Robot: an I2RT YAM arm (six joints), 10 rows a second.
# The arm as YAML. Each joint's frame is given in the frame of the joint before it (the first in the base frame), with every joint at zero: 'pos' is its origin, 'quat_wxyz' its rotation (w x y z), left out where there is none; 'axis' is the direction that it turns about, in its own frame. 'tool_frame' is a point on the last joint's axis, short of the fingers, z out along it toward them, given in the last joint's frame.
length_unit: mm
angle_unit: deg
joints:
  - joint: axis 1
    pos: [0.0, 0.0, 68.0]
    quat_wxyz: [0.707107, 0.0, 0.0, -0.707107]
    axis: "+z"
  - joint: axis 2
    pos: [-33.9, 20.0, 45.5]
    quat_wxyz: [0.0, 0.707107, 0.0, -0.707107]
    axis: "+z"
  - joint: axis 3
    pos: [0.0, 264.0, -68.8]
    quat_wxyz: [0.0, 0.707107, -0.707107, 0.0]
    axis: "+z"
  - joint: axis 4
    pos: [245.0, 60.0, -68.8]
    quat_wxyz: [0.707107, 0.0, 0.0, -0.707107]
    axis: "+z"
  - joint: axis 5
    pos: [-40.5, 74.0, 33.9]
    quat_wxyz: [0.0, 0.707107, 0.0, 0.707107]
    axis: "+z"
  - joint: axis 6
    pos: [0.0, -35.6, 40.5]
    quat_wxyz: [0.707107, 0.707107, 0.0, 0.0]
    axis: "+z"
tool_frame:
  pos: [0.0, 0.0, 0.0]
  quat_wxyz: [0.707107, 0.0, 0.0, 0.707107]
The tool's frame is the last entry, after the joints.
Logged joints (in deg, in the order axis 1, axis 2, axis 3, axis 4, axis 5, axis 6), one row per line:
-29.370 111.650 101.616 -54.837 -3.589 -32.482
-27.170 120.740 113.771 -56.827 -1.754 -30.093
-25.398 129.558 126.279 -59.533 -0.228 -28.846
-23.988 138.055 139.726 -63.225 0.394 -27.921
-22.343 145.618 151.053 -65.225 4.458 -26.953
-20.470 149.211 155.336 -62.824 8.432 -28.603
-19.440 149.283 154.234 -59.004 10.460 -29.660
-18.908 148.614 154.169 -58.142 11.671 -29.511
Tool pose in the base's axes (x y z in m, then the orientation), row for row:
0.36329 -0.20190 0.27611 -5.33 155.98 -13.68
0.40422 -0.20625 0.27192 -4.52 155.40 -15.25
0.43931 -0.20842 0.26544 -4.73 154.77 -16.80
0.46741 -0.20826 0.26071 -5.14 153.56 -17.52
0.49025 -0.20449 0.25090 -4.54 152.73 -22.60
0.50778 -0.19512 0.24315 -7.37 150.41 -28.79
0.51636 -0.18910 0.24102 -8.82 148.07 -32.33
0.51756 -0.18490 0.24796 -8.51 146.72 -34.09
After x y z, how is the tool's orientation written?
As a rotation vector, in degrees.
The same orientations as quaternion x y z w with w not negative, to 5 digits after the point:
-0.03332 0.97504 -0.08551 0.20219
-0.02831 0.97344 -0.09553 0.20610
-0.02969 0.97154 -0.10546 0.21004
-0.03243 0.96879 -0.11053 0.21949
-0.02867 0.96434 -0.14270 0.22104
-0.04677 0.95456 -0.18271 0.23075
-0.05635 0.94598 -0.20655 0.24349
-0.05459 0.94125 -0.21870 0.25149

